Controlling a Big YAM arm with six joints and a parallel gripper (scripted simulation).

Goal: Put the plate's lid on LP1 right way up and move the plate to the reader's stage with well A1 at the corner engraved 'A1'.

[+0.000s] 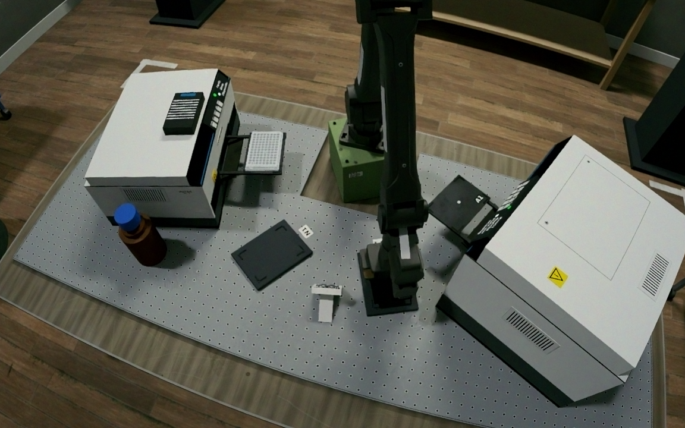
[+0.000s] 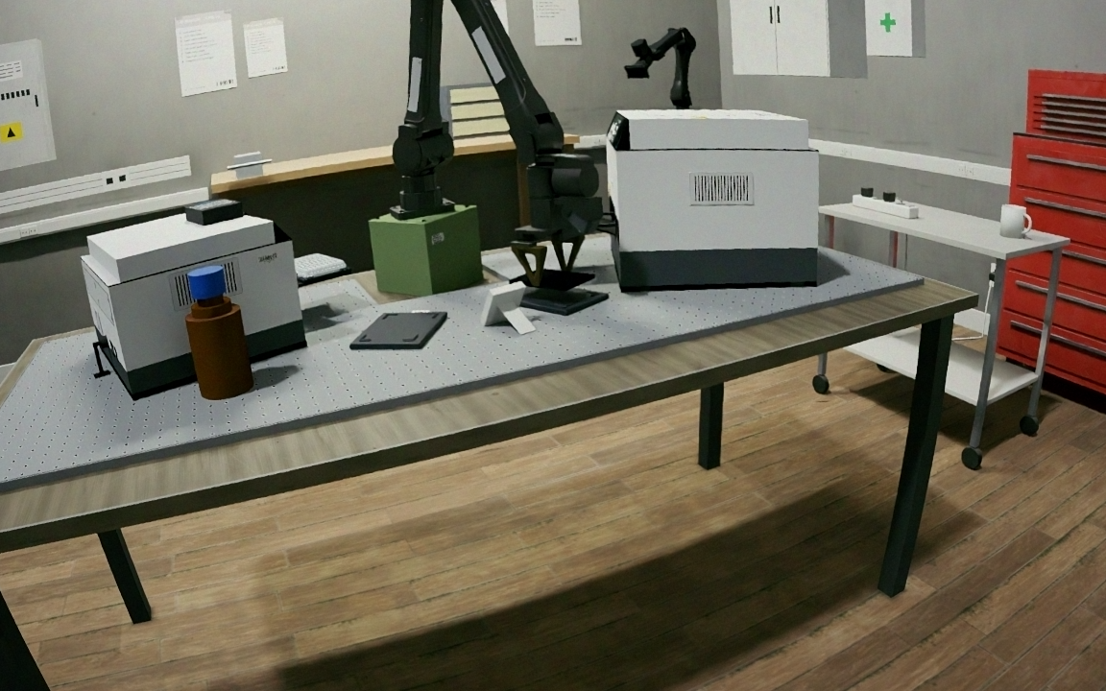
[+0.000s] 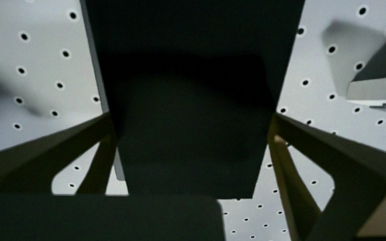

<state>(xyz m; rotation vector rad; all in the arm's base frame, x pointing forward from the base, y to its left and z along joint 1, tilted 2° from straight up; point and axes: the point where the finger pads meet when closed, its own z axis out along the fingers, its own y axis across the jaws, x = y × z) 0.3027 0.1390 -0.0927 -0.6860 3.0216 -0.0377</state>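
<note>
The dark lid lies 1 cm below my hand. Round my hand: well plate 39 cm to the right, 22 cm behind, 4 cm above; LP1 pad 4 cm below; N1 nest 28 cm to the right, 4 cm below, 1 cm ahead.
</note>
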